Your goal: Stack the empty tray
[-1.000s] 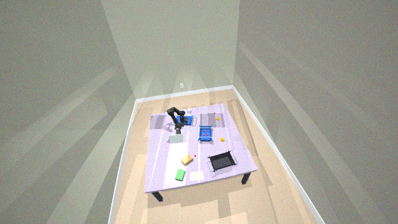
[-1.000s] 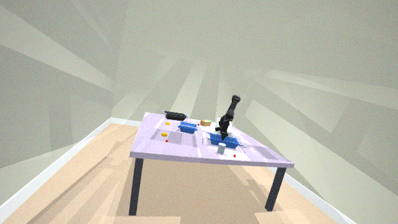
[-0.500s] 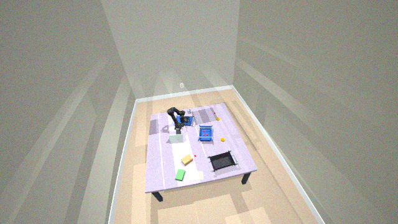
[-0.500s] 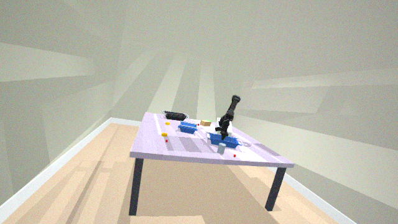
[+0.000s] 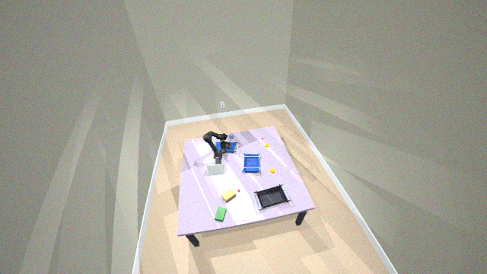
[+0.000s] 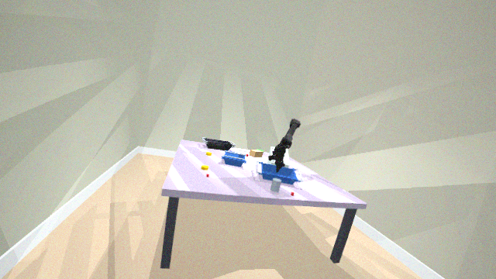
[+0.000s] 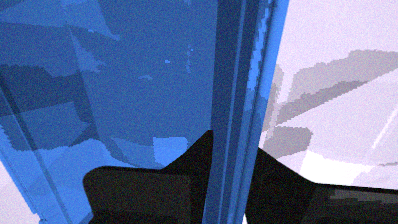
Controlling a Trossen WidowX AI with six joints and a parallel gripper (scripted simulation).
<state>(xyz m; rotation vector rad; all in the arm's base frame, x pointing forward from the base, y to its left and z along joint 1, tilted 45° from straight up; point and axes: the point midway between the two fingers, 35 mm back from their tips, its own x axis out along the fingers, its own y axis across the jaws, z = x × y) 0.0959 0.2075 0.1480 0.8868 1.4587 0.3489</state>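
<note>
My gripper tip is now 20 mm short of the blue tray, 70 mm to the right of it and 20 mm below it. From my gripper tip the other things lie so: orange block: 40 mm behind, 610 mm to the right; green block: 140 mm behind, 780 mm to the right, 10 mm below; grey cylinder: 130 mm ahead, 280 mm to the left.
</note>
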